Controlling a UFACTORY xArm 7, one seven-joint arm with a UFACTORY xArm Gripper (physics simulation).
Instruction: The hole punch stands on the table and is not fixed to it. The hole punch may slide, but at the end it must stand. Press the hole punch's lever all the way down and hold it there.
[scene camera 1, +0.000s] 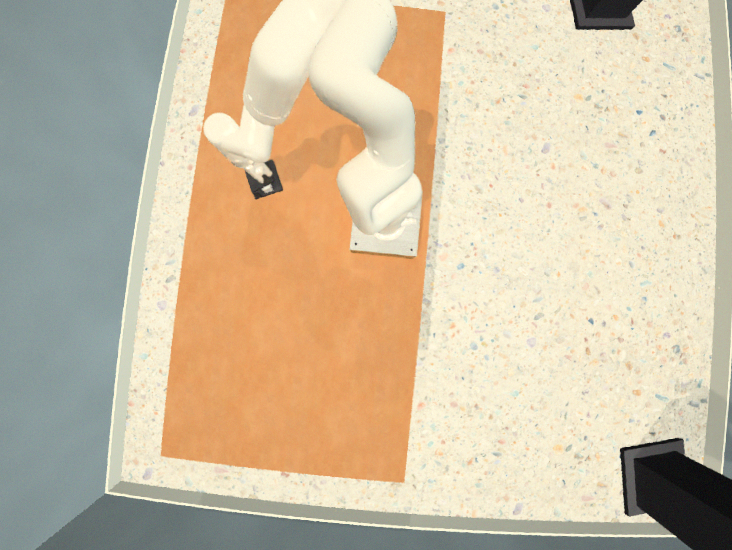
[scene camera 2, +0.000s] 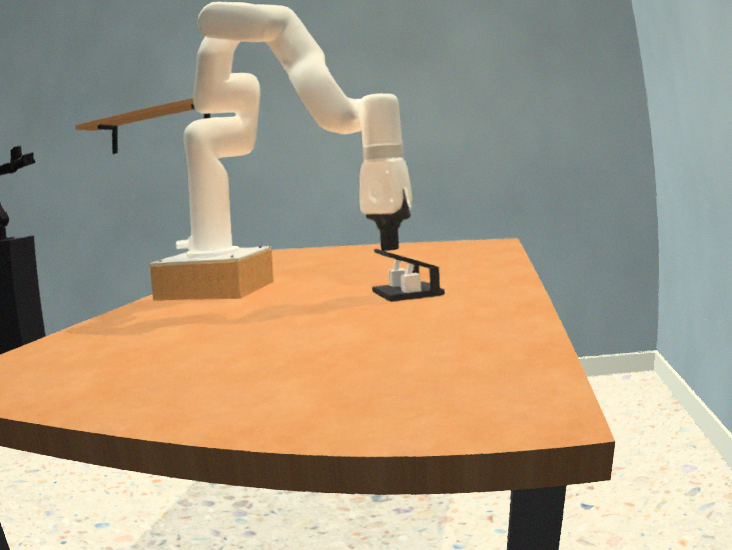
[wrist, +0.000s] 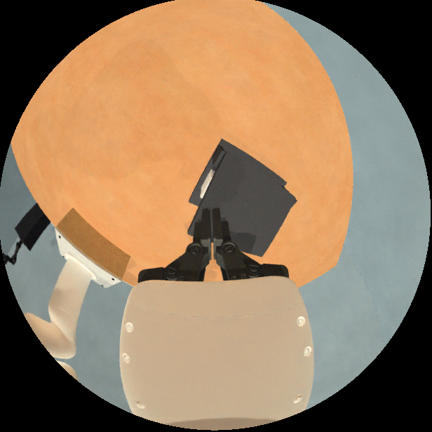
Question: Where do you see my gripper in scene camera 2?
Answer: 390, 250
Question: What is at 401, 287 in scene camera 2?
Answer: A black hole punch.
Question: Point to my gripper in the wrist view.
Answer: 211, 219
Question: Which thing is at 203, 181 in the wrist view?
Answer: A black hole punch.
